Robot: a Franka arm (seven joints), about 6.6 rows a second.
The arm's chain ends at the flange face. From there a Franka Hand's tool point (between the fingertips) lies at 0.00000 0.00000 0.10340 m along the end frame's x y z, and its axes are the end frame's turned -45 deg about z.
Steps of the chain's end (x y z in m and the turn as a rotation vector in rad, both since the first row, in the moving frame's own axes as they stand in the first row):
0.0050, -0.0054, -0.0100, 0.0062, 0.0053, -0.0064
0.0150, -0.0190, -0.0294, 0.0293, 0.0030, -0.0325
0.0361, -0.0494, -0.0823, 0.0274, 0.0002, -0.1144
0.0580, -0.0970, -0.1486, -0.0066, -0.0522, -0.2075
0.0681, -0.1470, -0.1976, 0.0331, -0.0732, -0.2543
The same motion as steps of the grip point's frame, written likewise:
0.0082, -0.0004, -0.0100, 0.0006, 0.0081, -0.0064
0.0264, -0.0048, -0.0294, 0.0186, 0.0228, -0.0325
0.0624, -0.0115, -0.0823, 0.0192, 0.0195, -0.1144
0.1050, -0.0304, -0.1487, 0.0322, -0.0416, -0.2075
0.1482, -0.0631, -0.1979, 0.0752, -0.0284, -0.2543

